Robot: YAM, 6 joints.
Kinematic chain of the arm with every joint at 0, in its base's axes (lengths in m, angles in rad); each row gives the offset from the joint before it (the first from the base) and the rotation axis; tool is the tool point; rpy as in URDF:
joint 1: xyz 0 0 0.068 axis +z
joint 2: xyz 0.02 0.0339 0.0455 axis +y
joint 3: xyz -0.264 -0.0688 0 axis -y
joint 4: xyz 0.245 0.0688 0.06 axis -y
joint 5: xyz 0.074 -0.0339 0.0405 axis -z
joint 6: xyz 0.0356 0 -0.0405 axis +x
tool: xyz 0 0 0 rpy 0 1.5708 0
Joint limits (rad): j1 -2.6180..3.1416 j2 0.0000..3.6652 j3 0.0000..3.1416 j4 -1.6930..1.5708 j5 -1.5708..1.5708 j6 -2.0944..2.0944
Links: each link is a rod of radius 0.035 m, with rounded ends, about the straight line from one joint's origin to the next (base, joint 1, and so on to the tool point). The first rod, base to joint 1, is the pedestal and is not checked.
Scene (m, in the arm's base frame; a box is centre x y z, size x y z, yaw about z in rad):
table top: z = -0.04
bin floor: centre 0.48 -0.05 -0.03 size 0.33 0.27 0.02 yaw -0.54
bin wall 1: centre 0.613 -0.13 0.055 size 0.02 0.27 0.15 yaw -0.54
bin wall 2: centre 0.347 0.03 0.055 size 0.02 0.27 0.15 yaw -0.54
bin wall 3: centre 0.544 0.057 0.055 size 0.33 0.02 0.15 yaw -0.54
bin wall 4: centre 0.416 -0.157 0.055 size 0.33 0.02 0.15 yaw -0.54
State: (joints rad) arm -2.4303 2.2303 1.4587 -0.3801 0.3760 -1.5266
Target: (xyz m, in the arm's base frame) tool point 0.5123 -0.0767 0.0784
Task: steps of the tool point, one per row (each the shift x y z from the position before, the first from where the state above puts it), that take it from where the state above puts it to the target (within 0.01 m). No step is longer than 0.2 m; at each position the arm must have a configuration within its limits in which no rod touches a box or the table.
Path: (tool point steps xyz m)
1: 0.0862 -0.0979 0.0179
2: 0.1144 -0.0699 0.0190
3: 0.1331 -0.0339 0.0201
4: 0.1402 0.0072 0.0209
5: 0.1342 0.0490 0.0217
6: 0.1155 0.0878 0.0225
7: 0.0856 0.1195 0.0231
8: 0.0471 0.1407 0.0236
9: 0.0000 0.0000 -0.1869

